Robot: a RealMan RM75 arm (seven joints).
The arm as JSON. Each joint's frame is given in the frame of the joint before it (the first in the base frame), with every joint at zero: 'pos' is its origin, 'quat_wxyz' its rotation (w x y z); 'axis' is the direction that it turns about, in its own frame. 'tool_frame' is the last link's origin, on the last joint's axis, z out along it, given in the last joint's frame.
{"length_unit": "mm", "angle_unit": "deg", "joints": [
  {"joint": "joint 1", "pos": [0.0, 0.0, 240.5], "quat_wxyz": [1.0, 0.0, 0.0, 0.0], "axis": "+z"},
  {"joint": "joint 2", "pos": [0.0, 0.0, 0.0], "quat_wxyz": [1.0, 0.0, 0.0, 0.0], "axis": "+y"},
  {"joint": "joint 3", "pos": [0.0, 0.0, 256.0], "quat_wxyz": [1.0, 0.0, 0.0, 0.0], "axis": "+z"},
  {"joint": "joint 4", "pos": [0.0, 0.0, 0.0], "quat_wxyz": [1.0, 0.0, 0.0, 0.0], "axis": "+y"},
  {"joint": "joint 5", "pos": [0.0, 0.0, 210.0], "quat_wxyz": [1.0, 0.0, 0.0, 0.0], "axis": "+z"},
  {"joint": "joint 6", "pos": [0.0, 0.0, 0.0], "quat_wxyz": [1.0, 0.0, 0.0, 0.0], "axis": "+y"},
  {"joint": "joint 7", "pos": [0.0, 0.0, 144.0], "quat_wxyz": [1.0, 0.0, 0.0, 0.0], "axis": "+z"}
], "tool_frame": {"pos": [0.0, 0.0, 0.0], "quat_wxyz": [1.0, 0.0, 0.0, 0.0]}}
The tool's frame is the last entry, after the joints.
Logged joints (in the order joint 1, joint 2, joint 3, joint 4, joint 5, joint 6, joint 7), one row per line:
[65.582 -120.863 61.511 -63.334 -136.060 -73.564 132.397]
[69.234 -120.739 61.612 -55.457 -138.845 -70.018 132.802]
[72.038 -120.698 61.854 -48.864 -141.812 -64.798 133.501]
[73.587 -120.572 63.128 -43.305 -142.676 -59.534 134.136]
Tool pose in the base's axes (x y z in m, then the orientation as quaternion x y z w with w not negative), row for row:
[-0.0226 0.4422 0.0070 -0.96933 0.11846 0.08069 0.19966]
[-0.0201 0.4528 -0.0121 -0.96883 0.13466 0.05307 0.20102]
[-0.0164 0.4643 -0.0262 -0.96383 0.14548 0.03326 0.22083]
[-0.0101 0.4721 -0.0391 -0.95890 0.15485 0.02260 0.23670]
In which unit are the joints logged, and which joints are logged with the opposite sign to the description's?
The joints are logged in degrees. Opposite sign: joint 2, joint 3.
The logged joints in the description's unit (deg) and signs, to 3 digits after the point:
[65.582 120.863 -61.511 -63.334 -136.060 -73.564 132.397]
[69.234 120.739 -61.612 -55.457 -138.845 -70.018 132.802]
[72.038 120.698 -61.854 -48.864 -141.812 -64.798 133.501]
[73.587 120.572 -63.128 -43.305 -142.676 -59.534 134.136]

